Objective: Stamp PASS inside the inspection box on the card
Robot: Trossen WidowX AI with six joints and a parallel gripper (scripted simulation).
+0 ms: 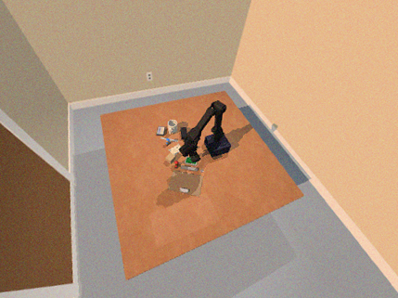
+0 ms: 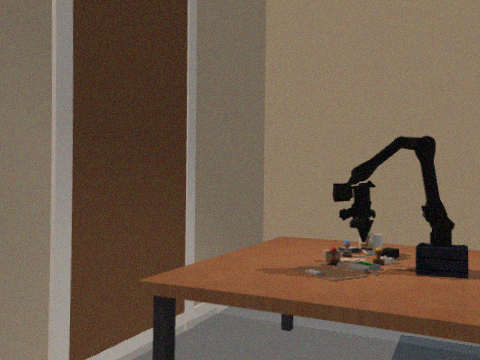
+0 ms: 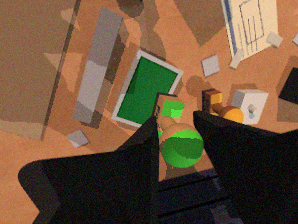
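My gripper tip is now 1 cm past the green ink pad, 1 cm to the right of it and 9 cm above it. The rest, counted from my gripper tip: orange-knobbed stamp (5 cm behind, 8 cm to the right, 8 cm below); green-knobbed stamp (1 cm behind, 1 cm below); long grey bar (4 cm ahead, 6 cm to the left, 9 cm below).
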